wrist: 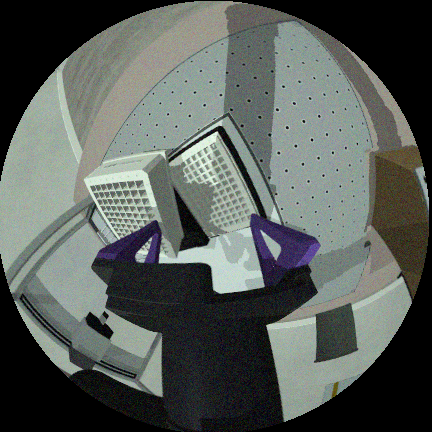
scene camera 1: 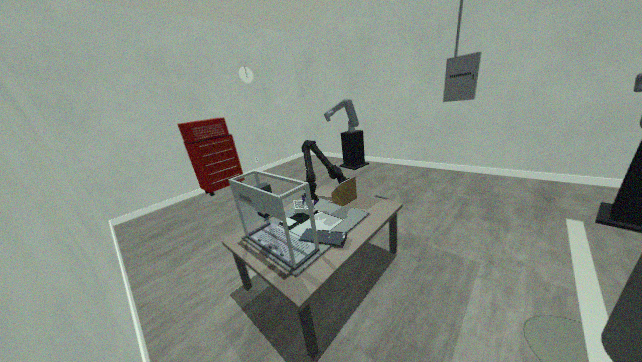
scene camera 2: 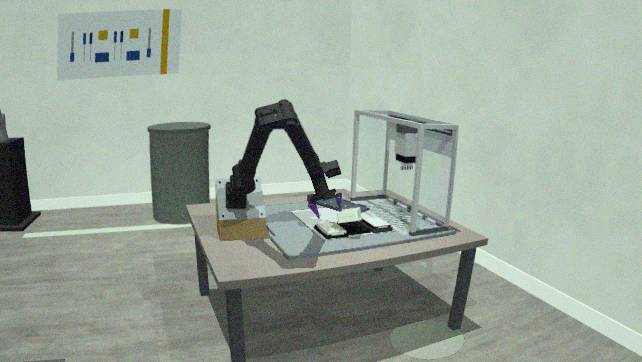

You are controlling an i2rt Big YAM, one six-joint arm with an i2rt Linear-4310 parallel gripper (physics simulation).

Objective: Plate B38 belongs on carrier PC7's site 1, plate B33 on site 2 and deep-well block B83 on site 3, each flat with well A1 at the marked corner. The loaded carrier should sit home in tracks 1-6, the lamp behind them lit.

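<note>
My gripper is open and empty, its purple fingers pointing down above the plate area. A tall white block, apparently the deep-well block, is beside the left finger in the wrist view. A lower white well plate lies in a black-edged holder, ahead of the right finger in the wrist view. Another white plate lies on the block's far side. A dark slab, possibly the carrier, lies near the instrument. Labels, marked corners and the lamp cannot be made out.
The framed instrument stands over the track deck, with a pipetting head inside. A white sheet lies on the perforated grey board. The arm's wooden base stands at the opposite end.
</note>
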